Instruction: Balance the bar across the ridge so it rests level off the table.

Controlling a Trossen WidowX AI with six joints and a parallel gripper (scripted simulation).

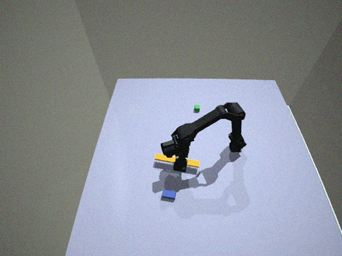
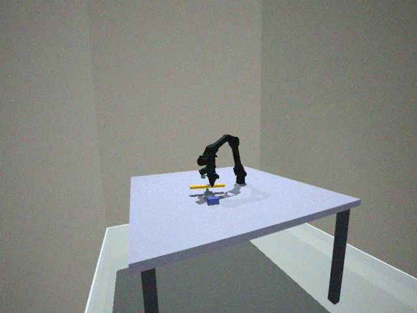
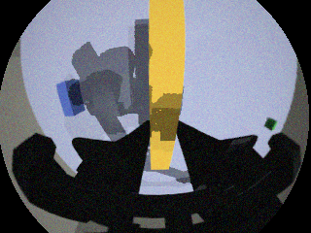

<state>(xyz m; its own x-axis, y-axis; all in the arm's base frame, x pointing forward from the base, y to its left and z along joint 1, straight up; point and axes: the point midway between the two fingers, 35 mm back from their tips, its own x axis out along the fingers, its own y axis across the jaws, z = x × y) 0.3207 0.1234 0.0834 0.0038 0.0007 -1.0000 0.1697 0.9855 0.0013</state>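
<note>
My gripper tip is now 30 mm short of the bar. The rest, counted from my gripper tip: small green cube: 430 mm to the right, 100 mm behind, 30 mm below; then blue block: 170 mm to the left, 70 mm ahead, 30 mm below.
</note>
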